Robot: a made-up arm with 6 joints. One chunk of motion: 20 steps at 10 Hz.
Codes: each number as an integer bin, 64 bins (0 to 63) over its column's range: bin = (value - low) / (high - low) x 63, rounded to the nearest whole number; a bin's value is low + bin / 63 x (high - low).
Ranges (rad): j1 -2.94..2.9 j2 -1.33..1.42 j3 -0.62..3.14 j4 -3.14..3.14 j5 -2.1..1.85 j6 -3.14..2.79
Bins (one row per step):
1: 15 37 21 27 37 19
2: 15 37 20 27 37 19
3: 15 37 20 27 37 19
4: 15 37 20 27 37 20
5: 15 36 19 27 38 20
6: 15 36 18 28 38 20
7: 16 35 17 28 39 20
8: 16 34 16 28 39 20
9: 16 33 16 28 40 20
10: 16 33 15 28 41 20
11: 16 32 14 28 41 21
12: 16 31 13 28 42 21
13: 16 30 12 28 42 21
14: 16 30 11 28 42 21
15: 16 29 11 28 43 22
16: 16 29 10 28 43 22
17: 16 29 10 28 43 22
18: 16 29 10 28 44 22
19: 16 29 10 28 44 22
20: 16 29 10 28 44 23
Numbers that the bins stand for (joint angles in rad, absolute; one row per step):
1: -1.5495 0.2851 0.6333 -0.4486 0.2198 -1.3516
2: -1.5495 0.2851 0.5737 -0.4486 0.2198 -1.3516
3: -1.5495 0.2851 0.5737 -0.4486 0.2198 -1.3516
4: -1.5495 0.2851 0.5737 -0.4486 0.2198 -1.2575
5: -1.5495 0.2414 0.5140 -0.4486 0.2825 -1.2575
6: -1.5495 0.2414 0.4543 -0.3489 0.2825 -1.2575
7: -1.4568 0.1978 0.3946 -0.3489 0.3452 -1.2575
8: -1.4568 0.1541 0.3349 -0.3489 0.3452 -1.2575
9: -1.4568 0.1105 0.3349 -0.3489 0.4079 -1.2575
10: -1.4568 0.1105 0.2752 -0.3489 0.4706 -1.2575
11: -1.4568 0.0668 0.2156 -0.3489 0.4706 -1.1633
12: -1.4568 0.0232 0.1559 -0.3489 0.5333 -1.1633
13: -1.4568 -0.0205 0.0962 -0.3489 0.5333 -1.1633
14: -1.4568 -0.0205 0.0365 -0.3489 0.5333 -1.1633
15: -1.4568 -0.0641 0.0365 -0.3489 0.5960 -1.0692
16: -1.4568 -0.0641 -0.0232 -0.3489 0.5960 -1.0692
17: -1.4568 -0.0641 -0.0232 -0.3489 0.5960 -1.0692
18: -1.4568 -0.0641 -0.0232 -0.3489 0.6587 -1.0692
19: -1.4568 -0.0641 -0.0232 -0.3489 0.6587 -1.0692
20: -1.4568 -0.0641 -0.0232 -0.3489 0.6587 -0.9751

